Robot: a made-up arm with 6 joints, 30 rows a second.
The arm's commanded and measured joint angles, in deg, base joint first. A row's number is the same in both.
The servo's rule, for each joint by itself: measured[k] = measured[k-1] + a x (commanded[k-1-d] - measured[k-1]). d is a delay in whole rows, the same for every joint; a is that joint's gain. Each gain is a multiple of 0.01, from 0.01 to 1. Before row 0 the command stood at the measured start. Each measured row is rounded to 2 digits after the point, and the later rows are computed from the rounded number. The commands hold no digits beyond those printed.
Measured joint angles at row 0: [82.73 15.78 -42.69 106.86 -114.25 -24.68]
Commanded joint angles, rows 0 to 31: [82.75 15.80 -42.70 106.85 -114.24 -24.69]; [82.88 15.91 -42.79 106.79 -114.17 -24.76]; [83.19 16.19 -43.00 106.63 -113.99 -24.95]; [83.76 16.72 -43.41 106.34 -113.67 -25.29]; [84.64 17.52 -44.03 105.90 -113.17 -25.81]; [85.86 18.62 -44.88 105.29 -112.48 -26.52]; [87.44 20.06 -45.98 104.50 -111.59 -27.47]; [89.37 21.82 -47.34 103.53 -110.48 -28.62]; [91.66 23.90 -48.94 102.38 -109.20 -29.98]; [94.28 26.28 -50.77 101.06 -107.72 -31.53]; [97.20 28.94 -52.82 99.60 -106.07 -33.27]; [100.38 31.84 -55.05 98.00 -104.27 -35.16]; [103.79 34.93 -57.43 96.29 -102.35 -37.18]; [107.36 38.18 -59.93 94.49 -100.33 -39.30]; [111.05 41.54 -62.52 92.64 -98.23 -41.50]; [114.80 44.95 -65.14 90.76 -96.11 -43.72]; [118.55 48.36 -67.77 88.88 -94.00 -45.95]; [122.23 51.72 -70.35 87.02 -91.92 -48.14]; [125.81 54.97 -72.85 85.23 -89.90 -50.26]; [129.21 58.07 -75.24 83.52 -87.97 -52.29]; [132.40 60.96 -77.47 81.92 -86.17 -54.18]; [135.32 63.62 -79.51 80.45 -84.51 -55.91]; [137.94 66.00 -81.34 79.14 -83.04 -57.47]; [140.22 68.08 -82.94 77.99 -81.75 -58.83]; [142.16 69.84 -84.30 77.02 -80.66 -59.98]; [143.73 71.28 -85.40 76.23 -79.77 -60.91]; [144.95 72.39 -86.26 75.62 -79.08 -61.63]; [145.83 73.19 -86.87 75.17 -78.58 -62.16]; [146.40 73.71 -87.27 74.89 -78.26 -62.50]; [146.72 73.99 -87.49 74.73 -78.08 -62.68]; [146.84 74.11 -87.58 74.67 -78.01 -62.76]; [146.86 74.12 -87.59 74.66 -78.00 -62.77]
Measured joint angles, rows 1 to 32: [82.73 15.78 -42.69 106.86 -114.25 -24.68]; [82.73 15.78 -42.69 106.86 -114.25 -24.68]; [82.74 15.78 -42.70 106.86 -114.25 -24.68]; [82.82 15.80 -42.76 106.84 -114.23 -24.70]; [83.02 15.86 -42.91 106.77 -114.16 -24.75]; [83.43 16.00 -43.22 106.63 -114.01 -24.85]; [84.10 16.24 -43.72 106.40 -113.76 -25.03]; [85.07 16.62 -44.44 106.04 -113.38 -25.31]; [86.37 17.17 -45.39 105.55 -112.84 -25.72]; [88.02 17.91 -46.60 104.90 -112.13 -26.27]; [90.02 18.87 -48.05 104.09 -111.25 -26.97]; [92.36 20.06 -49.74 103.12 -110.19 -27.84]; [95.02 21.48 -51.65 101.99 -108.95 -28.87]; [97.97 23.14 -53.76 100.71 -107.55 -30.07]; [101.17 25.03 -56.04 99.30 -105.99 -31.42]; [104.57 27.13 -58.45 97.76 -104.29 -32.92]; [108.13 29.44 -60.97 96.12 -102.47 -34.55]; [111.80 31.92 -63.56 94.40 -100.56 -36.29]; [115.51 34.55 -66.17 92.63 -98.59 -38.13]; [119.21 37.30 -68.76 90.83 -96.59 -40.03]; [122.84 40.13 -71.30 89.04 -94.58 -41.97]; [126.34 43.00 -73.74 87.27 -92.60 -43.93]; [129.67 45.87 -76.05 85.56 -90.67 -45.88]; [132.78 48.71 -78.20 83.92 -88.82 -47.79]; [135.62 51.48 -80.15 82.39 -87.09 -49.63]; [138.15 54.14 -81.88 80.98 -85.49 -51.38]; [140.36 56.65 -83.38 79.71 -84.04 -53.01]; [142.21 58.99 -84.63 78.60 -82.76 -54.51]; [143.72 61.13 -85.64 77.65 -81.66 -55.86]; [144.88 63.06 -86.40 76.86 -80.74 -57.06]; [145.72 64.76 -86.94 76.23 -80.00 -58.09]; [146.27 66.24 -87.28 75.75 -79.42 -58.96]
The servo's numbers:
d 2
a 0.55 0.16 0.62 0.32 0.30 0.19

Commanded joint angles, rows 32 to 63: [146.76 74.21 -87.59 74.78 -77.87 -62.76]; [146.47 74.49 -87.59 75.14 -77.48 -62.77]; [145.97 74.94 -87.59 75.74 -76.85 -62.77]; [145.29 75.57 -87.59 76.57 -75.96 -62.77]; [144.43 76.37 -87.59 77.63 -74.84 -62.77]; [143.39 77.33 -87.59 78.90 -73.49 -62.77]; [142.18 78.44 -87.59 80.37 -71.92 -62.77]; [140.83 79.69 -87.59 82.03 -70.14 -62.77]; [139.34 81.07 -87.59 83.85 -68.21 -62.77]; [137.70 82.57 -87.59 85.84 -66.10 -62.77]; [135.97 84.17 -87.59 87.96 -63.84 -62.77]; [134.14 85.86 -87.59 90.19 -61.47 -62.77]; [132.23 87.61 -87.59 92.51 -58.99 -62.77]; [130.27 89.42 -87.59 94.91 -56.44 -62.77]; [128.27 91.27 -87.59 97.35 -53.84 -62.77]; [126.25 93.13 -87.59 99.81 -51.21 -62.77]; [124.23 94.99 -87.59 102.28 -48.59 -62.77]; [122.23 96.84 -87.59 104.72 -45.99 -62.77]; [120.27 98.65 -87.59 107.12 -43.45 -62.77]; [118.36 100.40 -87.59 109.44 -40.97 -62.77]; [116.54 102.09 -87.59 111.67 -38.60 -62.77]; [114.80 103.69 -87.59 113.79 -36.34 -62.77]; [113.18 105.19 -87.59 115.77 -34.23 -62.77]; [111.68 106.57 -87.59 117.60 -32.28 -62.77]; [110.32 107.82 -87.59 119.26 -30.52 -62.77]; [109.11 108.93 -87.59 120.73 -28.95 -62.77]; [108.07 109.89 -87.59 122.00 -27.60 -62.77]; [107.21 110.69 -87.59 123.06 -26.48 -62.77]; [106.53 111.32 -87.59 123.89 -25.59 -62.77]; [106.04 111.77 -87.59 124.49 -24.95 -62.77]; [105.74 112.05 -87.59 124.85 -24.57 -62.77]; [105.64 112.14 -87.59 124.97 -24.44 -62.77]
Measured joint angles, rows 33 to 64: [146.58 67.50 -87.47 75.40 -79.00 -59.68]; [146.73 68.56 -87.54 75.16 -78.70 -60.27]; [146.75 69.46 -87.57 75.04 -78.45 -60.74]; [146.60 70.26 -87.58 75.07 -78.16 -61.13]; [146.25 71.01 -87.59 75.28 -77.77 -61.44]; [145.72 71.74 -87.59 75.69 -77.23 -61.69]; [145.01 72.48 -87.59 76.31 -76.51 -61.90]; [144.12 73.26 -87.59 77.14 -75.60 -62.07]; [143.05 74.09 -87.59 78.17 -74.50 -62.20]; [141.83 74.99 -87.59 79.41 -73.19 -62.31]; [140.46 75.96 -87.59 80.83 -71.70 -62.40]; [138.94 77.02 -87.59 82.43 -70.02 -62.47]; [137.31 78.16 -87.59 84.20 -68.17 -62.53]; [135.57 79.39 -87.59 86.12 -66.16 -62.58]; [133.73 80.71 -87.59 88.16 -64.01 -62.62]; [131.83 82.10 -87.59 90.32 -61.74 -62.65]; [129.87 83.57 -87.59 92.57 -59.37 -62.67]; [127.88 85.10 -87.59 94.89 -56.92 -62.69]; [125.87 86.68 -87.59 97.25 -54.42 -62.71]; [123.87 88.31 -87.59 99.64 -51.89 -62.72]; [121.89 89.96 -87.59 102.03 -49.36 -62.73]; [119.95 91.63 -87.59 104.40 -46.84 -62.74]; [118.07 93.30 -87.59 106.73 -44.37 -62.75]; [116.27 94.96 -87.59 108.99 -41.96 -62.75]; [114.57 96.60 -87.59 111.16 -39.64 -62.75]; [112.98 98.20 -87.59 113.22 -37.43 -62.75]; [111.52 99.74 -87.59 115.15 -35.36 -62.75]; [110.19 101.21 -87.59 116.94 -33.44 -62.75]; [109.02 102.60 -87.59 118.56 -31.69 -62.75]; [108.02 103.89 -87.59 120.00 -30.13 -62.75]; [107.20 105.08 -87.59 121.24 -28.77 -62.75]; [106.56 106.15 -87.59 122.28 -27.62 -62.75]
